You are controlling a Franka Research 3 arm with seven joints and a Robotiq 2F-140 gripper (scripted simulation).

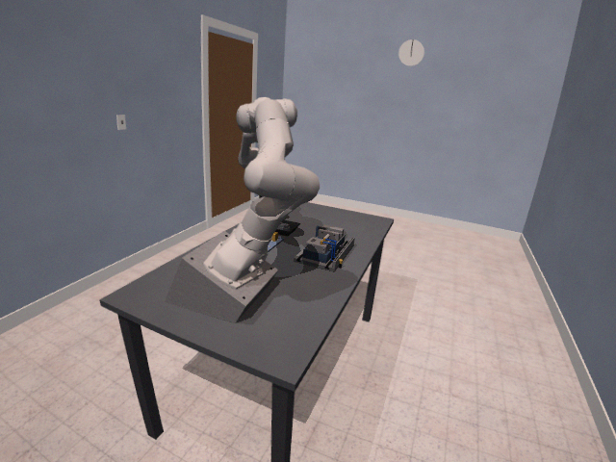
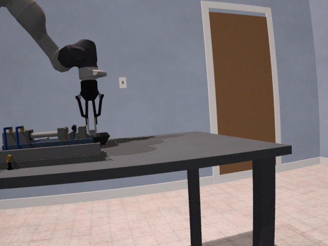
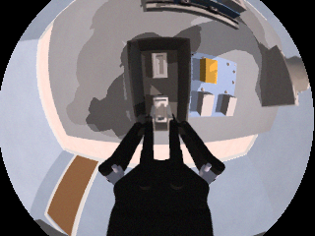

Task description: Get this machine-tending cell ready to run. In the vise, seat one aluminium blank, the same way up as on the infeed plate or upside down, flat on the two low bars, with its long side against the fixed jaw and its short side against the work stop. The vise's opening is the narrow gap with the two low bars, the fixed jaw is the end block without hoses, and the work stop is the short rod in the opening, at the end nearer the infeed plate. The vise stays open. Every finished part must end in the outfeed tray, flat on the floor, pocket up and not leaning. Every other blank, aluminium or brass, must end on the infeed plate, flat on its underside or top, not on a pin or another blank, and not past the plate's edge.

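Right now my hand is 17 cm past the blue infeed plate, 4 cm to the left of it and 8 cm above it. From my hand the other things lie so: work stop: 7 cm behind, 33 cm to the right, 1 cm above; vise: 15 cm behind, 37 cm to the right, 4 cm below; brass blank: 13 cm behind, 9 cm to the right, 6 cm below.
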